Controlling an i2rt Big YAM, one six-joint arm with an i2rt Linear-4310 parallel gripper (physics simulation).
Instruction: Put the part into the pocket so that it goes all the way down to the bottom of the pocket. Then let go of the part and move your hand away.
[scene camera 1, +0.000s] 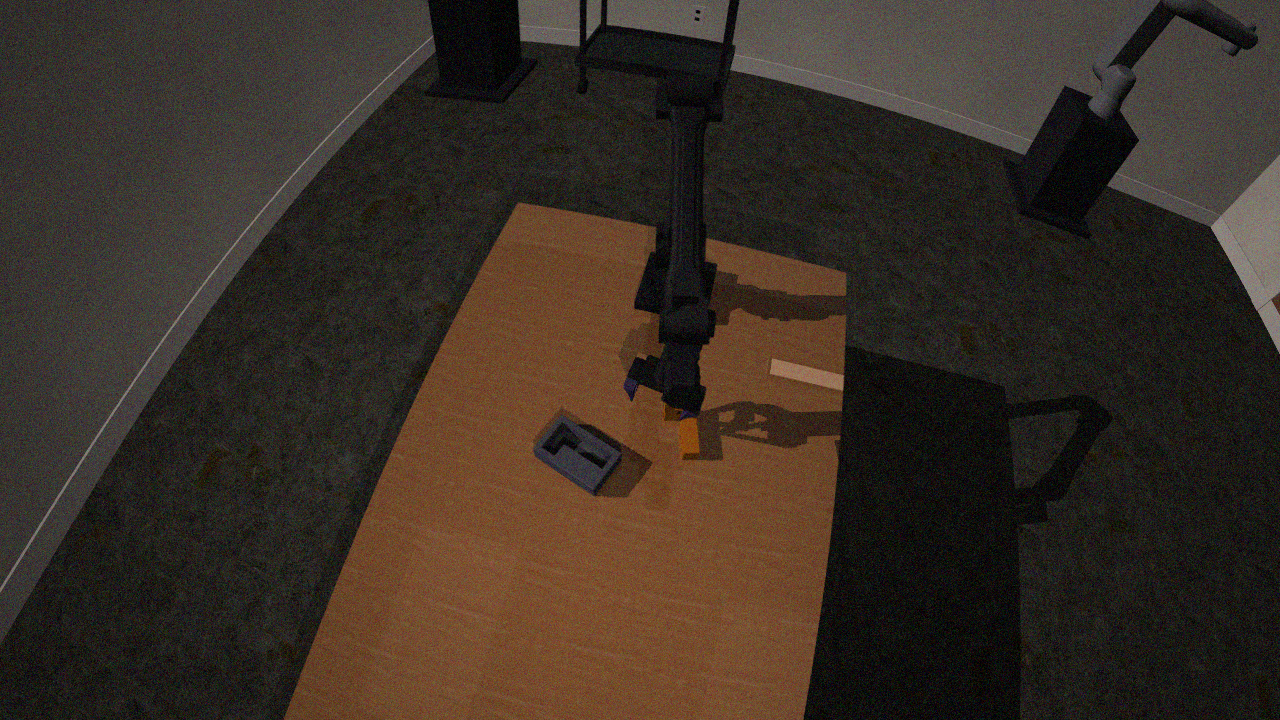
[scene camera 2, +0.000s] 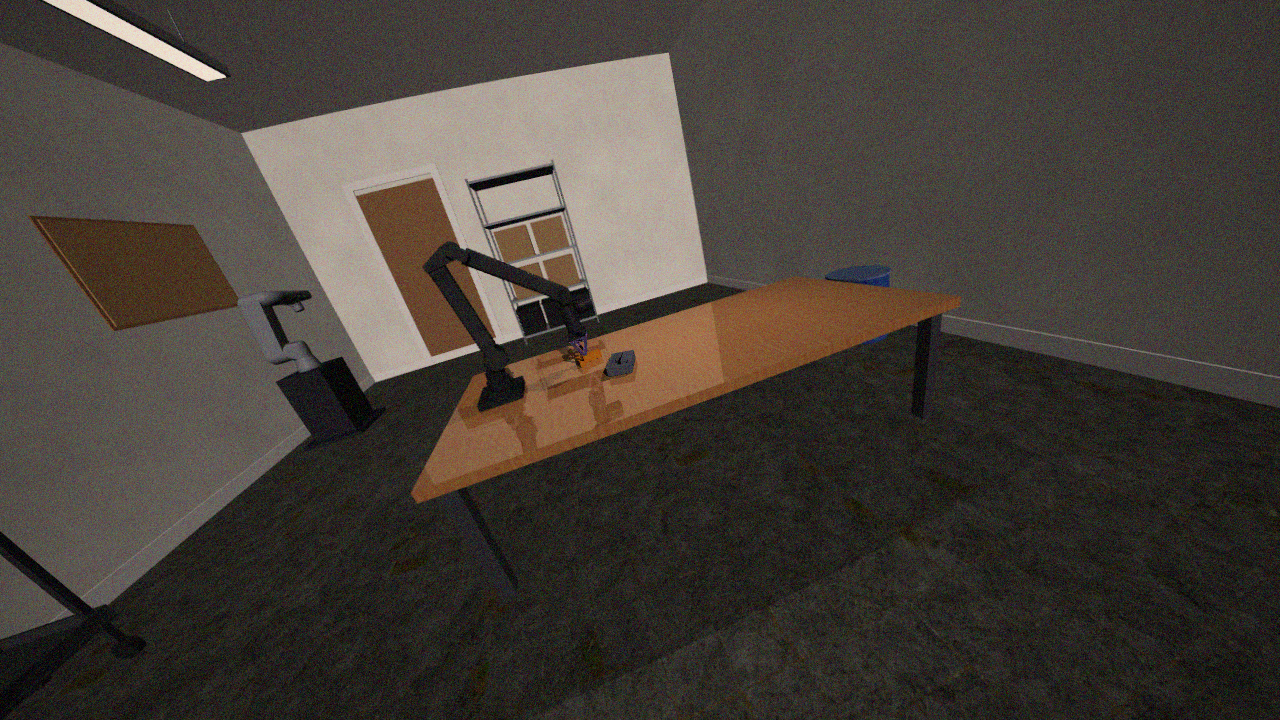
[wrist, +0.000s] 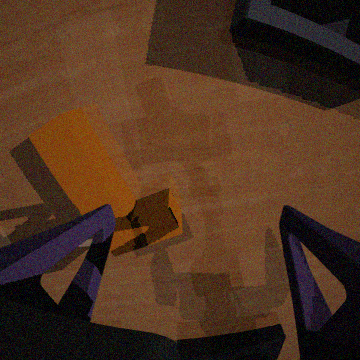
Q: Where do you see my gripper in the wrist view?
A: At 194, 214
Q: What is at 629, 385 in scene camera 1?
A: My gripper.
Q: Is my gripper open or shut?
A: Open.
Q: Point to an orange L-shaped block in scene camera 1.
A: At 689, 439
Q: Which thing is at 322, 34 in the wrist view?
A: A pocket tray.
